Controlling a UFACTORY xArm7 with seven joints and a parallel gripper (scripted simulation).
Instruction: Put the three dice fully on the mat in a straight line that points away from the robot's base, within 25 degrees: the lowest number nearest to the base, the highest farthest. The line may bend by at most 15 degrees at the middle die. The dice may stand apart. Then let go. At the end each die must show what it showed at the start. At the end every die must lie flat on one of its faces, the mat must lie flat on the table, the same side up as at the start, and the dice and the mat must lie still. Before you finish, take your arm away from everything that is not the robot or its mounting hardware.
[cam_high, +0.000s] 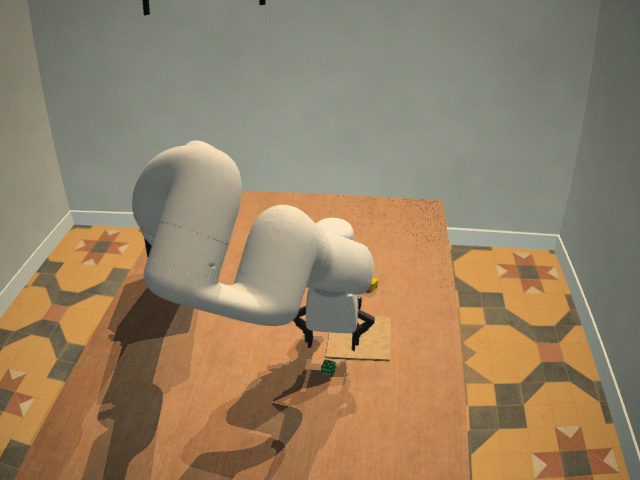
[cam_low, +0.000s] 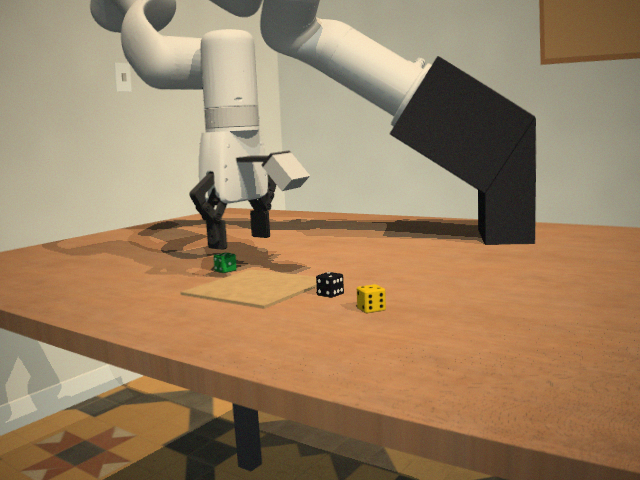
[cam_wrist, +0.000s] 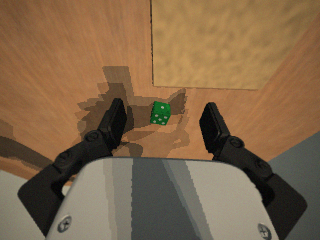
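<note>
The green die is 4 cm to the right of my hand, 4 cm below it and 1 cm behind it. The rest, counted from my hand: tan mat: 7 cm to the left, 6 cm ahead, 5 cm below; yellow die: 25 cm to the left, 9 cm ahead, 4 cm below; black die: 18 cm to the left, 5 cm ahead, 4 cm below.
</note>
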